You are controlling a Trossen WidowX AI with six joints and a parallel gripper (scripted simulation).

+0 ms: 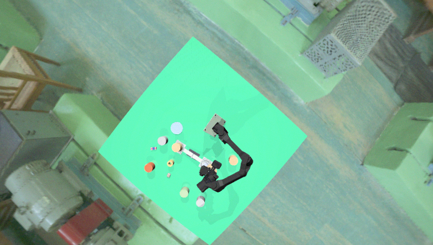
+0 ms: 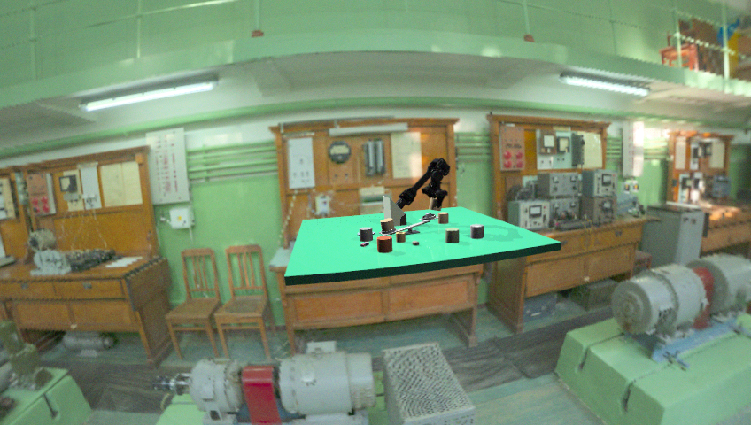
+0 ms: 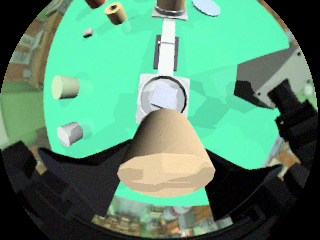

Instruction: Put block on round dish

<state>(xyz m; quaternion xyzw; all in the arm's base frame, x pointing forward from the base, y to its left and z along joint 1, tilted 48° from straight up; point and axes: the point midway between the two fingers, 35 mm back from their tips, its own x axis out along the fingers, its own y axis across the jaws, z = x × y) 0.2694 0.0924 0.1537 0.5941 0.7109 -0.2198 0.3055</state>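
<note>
My gripper tip is now 10 mm short of the grey block, 50 mm to the left of it and 50 mm above it. From my gripper tip the other things lie so: pale green cylinder (340 mm ahead, 20 mm to the right, 100 mm below); then pale blue round dish (50 mm behind, 420 mm to the right, 130 mm below); then yellow ring (210 mm ahead, 270 mm to the right, 110 mm below).
</note>
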